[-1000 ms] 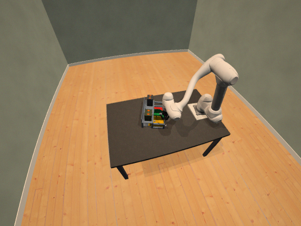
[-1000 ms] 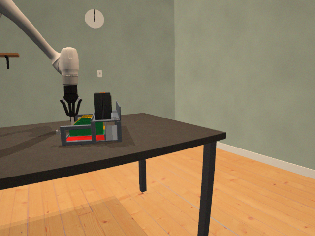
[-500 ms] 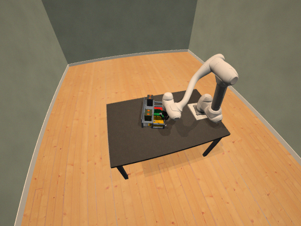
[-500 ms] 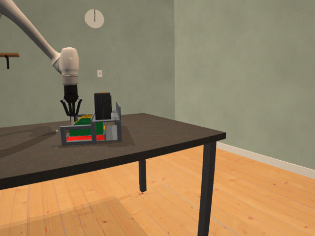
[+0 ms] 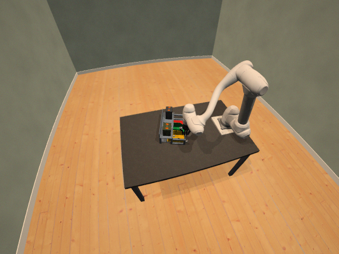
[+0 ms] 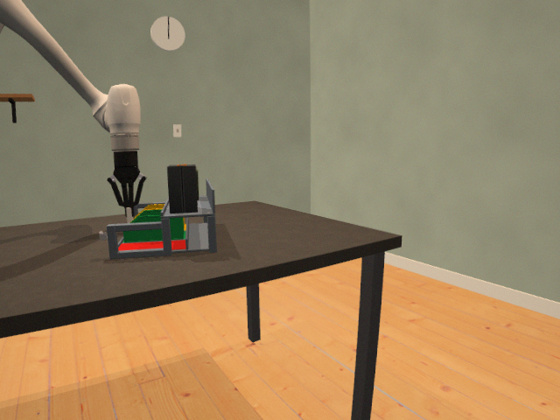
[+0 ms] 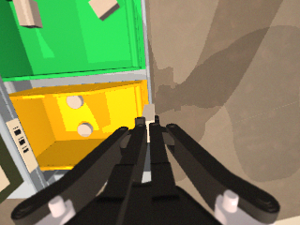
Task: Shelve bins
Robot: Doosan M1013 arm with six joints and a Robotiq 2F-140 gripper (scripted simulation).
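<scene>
Right now my hand is 90 mm short of the yellow bin, 10 mm to the left of it and 10 mm above it. Round my hand: green bin 130 mm to the right, 80 mm ahead, 10 mm below.
</scene>
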